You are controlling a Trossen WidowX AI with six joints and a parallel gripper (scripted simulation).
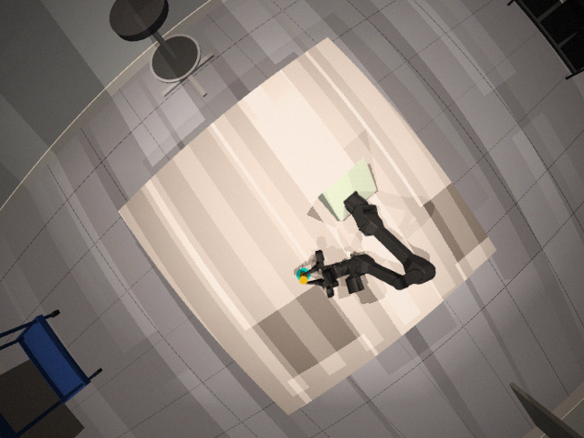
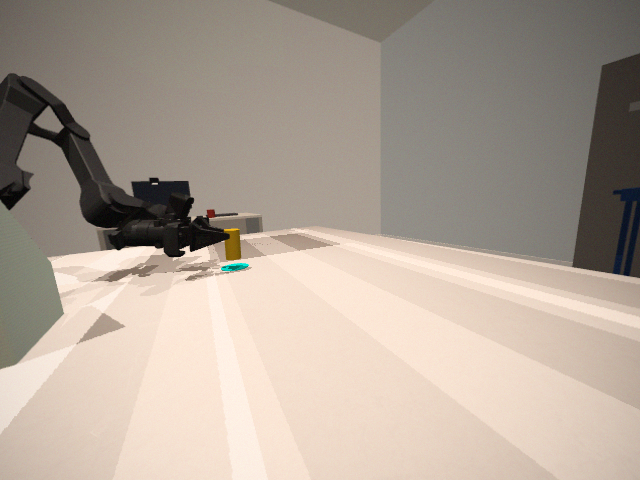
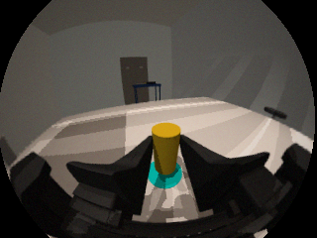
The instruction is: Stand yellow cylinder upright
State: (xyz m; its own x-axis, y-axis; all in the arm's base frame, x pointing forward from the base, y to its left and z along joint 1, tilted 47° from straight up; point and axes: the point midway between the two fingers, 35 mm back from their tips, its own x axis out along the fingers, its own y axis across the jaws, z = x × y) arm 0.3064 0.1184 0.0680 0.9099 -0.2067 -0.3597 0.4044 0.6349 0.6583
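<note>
My gripper tip is now 7 cm above the cyan circle. Round my gripper tip: yellow tall cylinder (2 cm below).
</note>
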